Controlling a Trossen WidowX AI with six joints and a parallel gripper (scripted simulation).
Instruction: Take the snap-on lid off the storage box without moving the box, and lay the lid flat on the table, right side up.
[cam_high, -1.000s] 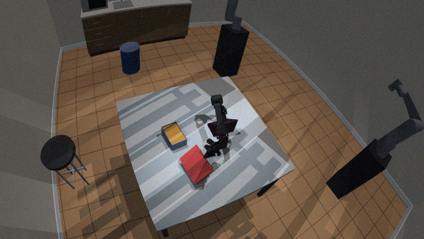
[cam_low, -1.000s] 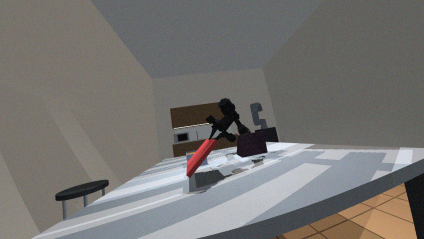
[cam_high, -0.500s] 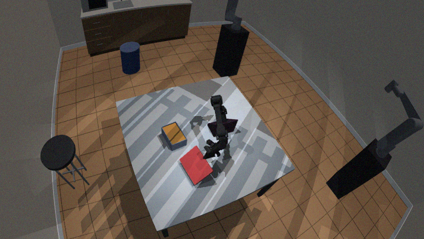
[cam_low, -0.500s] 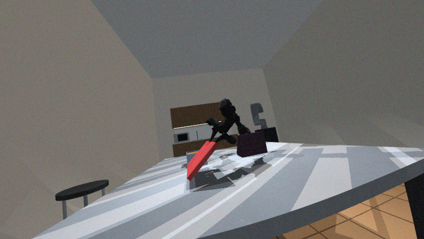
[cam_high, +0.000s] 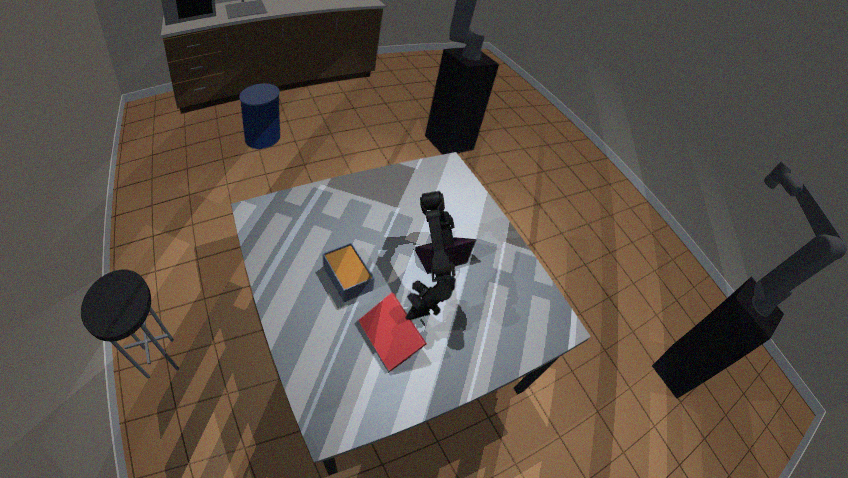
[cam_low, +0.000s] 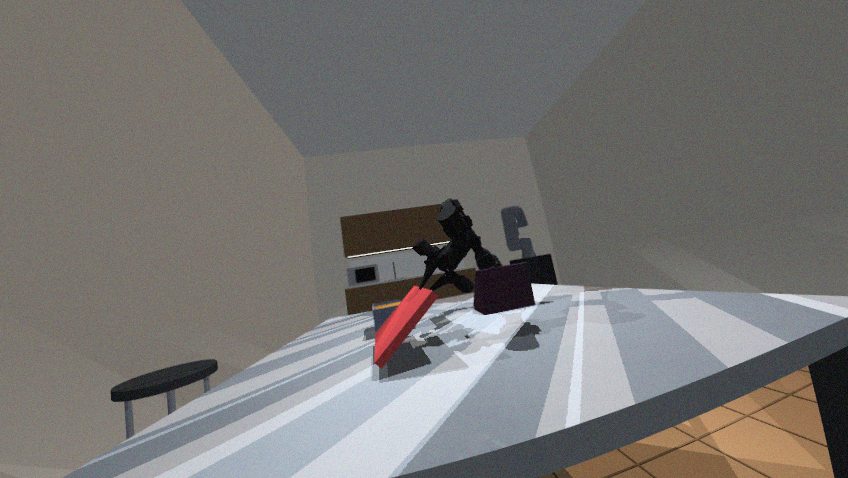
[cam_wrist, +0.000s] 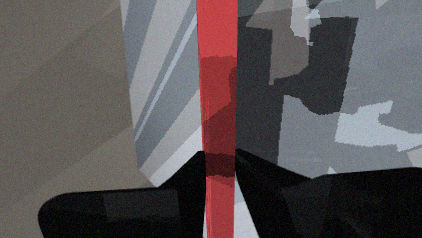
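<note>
Now: the red lid 7 cm ahead of my gripper tip and 5 cm below it. The rest, counted from my gripper tip: storage box 34 cm to the right, 10 cm below, 8 cm ahead.
</note>
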